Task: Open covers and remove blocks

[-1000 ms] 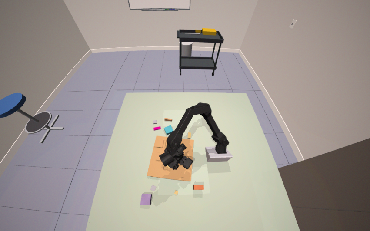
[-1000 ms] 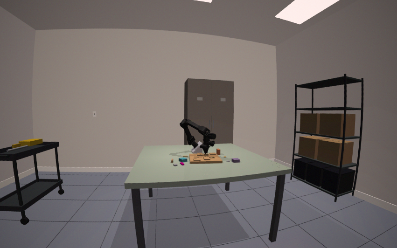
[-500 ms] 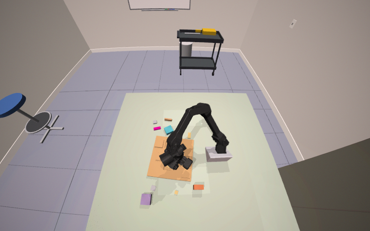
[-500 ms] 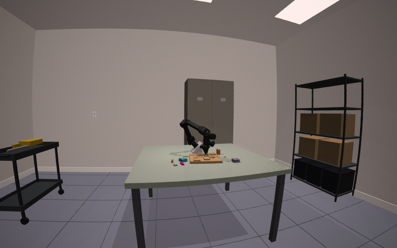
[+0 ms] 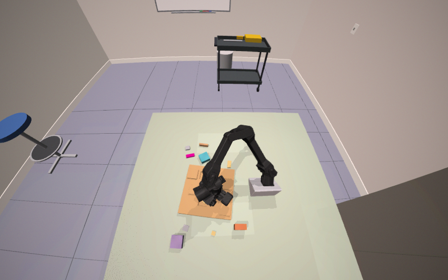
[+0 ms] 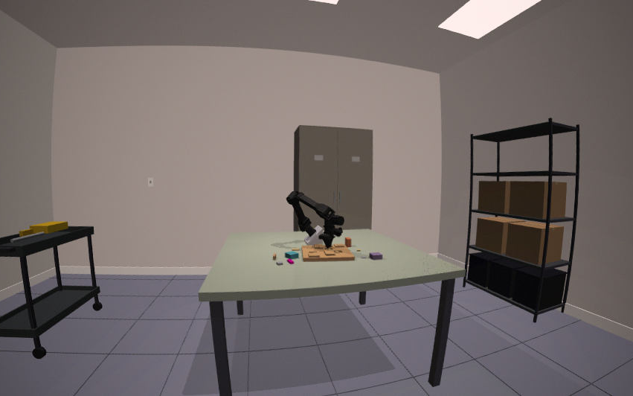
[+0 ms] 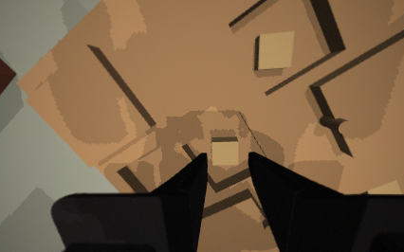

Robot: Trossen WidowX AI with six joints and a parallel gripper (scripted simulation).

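The orange block lies 170 mm to the left of my gripper tip and 130 mm behind it. The rest, counted from my gripper tip: purple block (250 mm to the left, 190 mm ahead, 20 mm below); magenta bar (260 mm to the right, 190 mm ahead, 20 mm below); teal block (240 mm to the right, 90 mm ahead, 20 mm below).
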